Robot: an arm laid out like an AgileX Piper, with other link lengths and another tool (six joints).
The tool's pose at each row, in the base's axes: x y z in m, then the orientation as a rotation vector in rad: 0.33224 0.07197 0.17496 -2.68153 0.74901 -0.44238; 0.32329 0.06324 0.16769 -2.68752 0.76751 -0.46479; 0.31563 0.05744 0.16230 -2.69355 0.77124 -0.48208; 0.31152 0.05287 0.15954 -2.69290 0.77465 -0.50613; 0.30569 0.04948 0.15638 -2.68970 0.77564 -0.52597; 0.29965 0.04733 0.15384 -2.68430 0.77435 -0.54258; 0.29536 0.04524 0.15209 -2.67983 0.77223 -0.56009
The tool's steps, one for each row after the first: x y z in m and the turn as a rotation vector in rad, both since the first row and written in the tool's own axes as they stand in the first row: -0.00406 0.01382 0.00127 -0.01061 0.01946 0.00652; -0.00827 0.02398 0.00197 -0.01666 0.03275 0.00457; -0.00971 0.03056 0.00191 -0.01637 0.04992 0.00359; -0.01327 0.03710 0.00182 -0.01322 0.06351 0.00249; -0.01755 0.04249 0.00137 -0.00747 0.07428 0.00111; -0.02027 0.04675 0.00088 -0.00236 0.08566 -0.00122
